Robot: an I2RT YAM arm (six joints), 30 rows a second.
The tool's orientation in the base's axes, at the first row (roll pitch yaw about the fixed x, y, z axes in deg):
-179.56 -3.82 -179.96
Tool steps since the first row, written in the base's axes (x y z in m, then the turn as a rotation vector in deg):
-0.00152 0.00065 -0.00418 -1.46 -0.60 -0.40
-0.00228 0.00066 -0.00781 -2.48 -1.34 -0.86
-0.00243 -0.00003 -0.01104 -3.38 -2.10 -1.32
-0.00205 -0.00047 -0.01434 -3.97 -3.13 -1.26
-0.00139 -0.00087 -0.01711 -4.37 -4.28 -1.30
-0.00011 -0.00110 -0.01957 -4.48 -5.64 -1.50
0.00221 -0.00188 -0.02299 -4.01 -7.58 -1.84
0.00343 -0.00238 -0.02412 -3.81 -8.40 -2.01
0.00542 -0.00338 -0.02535 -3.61 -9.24 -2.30
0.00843 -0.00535 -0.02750 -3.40 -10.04 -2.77
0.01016 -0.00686 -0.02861 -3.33 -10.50 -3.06
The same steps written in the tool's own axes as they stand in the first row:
0.00124 0.00068 0.00427 1.43 -0.60 0.50
0.00175 0.00072 0.00794 2.42 -1.33 1.03
0.00169 0.00006 0.01118 3.29 -2.09 1.56
0.00109 -0.00036 0.01445 3.88 -3.12 1.55
0.00025 -0.00074 0.01717 4.28 -4.26 1.62
-0.00119 -0.00095 0.01954 4.37 -5.62 1.84
-0.00374 -0.00171 0.02281 3.88 -7.56 2.16
-0.00503 -0.00220 0.02386 3.67 -8.38 2.32
-0.00709 -0.00319 0.02496 3.46 -9.22 2.61
-0.01024 -0.00515 0.02692 3.21 -10.01 3.07
-0.01204 -0.00665 0.02792 3.13 -10.47 3.36

